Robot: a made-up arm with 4 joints.
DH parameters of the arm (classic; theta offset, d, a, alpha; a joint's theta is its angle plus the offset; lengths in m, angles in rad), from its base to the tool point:
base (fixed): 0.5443 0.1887 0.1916 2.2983
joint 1: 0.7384 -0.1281 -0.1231 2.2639
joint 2: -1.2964 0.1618 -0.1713 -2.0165
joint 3: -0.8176 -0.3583 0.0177 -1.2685
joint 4: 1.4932 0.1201 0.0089 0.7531
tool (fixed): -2.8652 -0.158 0 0
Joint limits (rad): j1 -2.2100..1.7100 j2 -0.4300..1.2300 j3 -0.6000..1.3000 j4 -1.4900..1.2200
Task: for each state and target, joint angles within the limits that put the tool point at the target. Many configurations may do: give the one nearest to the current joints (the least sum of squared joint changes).
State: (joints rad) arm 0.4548 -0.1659 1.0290 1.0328
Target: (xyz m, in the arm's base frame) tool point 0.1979 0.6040 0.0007
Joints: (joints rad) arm 0.6785 -0.1907 1.0768 1.2073
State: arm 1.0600 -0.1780 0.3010 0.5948
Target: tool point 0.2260 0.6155 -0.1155
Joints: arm 0.7112 -0.3051 0.3551 0.1539
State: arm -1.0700 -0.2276 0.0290 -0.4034
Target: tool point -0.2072 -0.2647 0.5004
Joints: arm -1.8906 -0.3022 -0.1688 -0.0256
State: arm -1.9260 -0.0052 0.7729 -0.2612
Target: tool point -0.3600 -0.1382 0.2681
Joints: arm -1.5789 -0.3706 0.7859 0.4506
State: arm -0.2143 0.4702 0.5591 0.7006
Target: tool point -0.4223 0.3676 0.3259
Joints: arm -0.2998 1.0750 0.5801 0.5326
